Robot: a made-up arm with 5 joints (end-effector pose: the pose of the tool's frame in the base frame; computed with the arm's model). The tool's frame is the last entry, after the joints.
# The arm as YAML. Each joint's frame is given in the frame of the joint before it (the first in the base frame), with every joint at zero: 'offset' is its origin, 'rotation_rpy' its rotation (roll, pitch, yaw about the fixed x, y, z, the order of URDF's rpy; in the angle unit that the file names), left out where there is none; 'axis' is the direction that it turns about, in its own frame. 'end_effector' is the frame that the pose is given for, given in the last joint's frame.
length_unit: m
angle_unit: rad
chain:
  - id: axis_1
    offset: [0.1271, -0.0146, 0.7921]
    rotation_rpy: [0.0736, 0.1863, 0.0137]
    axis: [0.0, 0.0, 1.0]
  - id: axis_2
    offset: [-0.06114, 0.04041, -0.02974]
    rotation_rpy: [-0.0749, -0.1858, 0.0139]
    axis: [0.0, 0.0, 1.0]
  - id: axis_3
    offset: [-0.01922, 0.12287, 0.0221]
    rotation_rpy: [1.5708, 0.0, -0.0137]
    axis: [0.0, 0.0, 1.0]
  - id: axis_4
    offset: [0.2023, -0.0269, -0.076]
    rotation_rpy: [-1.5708, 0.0, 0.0]
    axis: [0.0, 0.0, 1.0]
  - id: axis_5
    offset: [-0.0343, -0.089, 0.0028]
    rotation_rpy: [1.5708, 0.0, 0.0]
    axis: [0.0, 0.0, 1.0]
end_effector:
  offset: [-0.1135, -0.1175, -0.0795]
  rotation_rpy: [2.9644, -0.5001, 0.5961]
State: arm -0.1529 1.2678 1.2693 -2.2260 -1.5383
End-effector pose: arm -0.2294 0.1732 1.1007 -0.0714 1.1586 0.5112
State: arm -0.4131 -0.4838 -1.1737 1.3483 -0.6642
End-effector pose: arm 0.0807 0.0404 0.6238 -0.8386 0.5795 0.6244
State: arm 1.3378 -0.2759 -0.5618 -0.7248 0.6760
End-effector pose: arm -0.1315 0.1087 0.5978 -1.3707 -0.5286 -0.7179
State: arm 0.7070 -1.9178 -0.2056 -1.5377 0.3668
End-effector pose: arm 0.3731 -0.0171 0.5881 0.8082 -1.7005 1.5990
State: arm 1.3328 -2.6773 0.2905 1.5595 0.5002
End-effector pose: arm 0.2266 -0.2380 0.6214 -1.2444 -0.5038 -1.0147
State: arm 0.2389 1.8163 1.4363 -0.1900 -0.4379
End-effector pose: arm -0.1748 -0.0376 0.8005 0.0945 -0.9127 0.3124
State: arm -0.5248 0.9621 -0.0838 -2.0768 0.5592
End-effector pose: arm 0.1353 0.3553 0.5644 1.7288 -0.6807 2.5024
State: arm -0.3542 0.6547 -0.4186 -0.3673 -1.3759
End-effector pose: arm 0.0439 0.3013 0.8266 -1.9159 1.4263 0.6087
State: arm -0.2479 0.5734 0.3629 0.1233 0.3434
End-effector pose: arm 0.1423 0.2475 0.6621 -1.0312 -0.7677 -0.9157
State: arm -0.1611 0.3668 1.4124 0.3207 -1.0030
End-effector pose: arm 0.0173 0.1577 0.8177 -1.5111 -0.6854 -0.8979
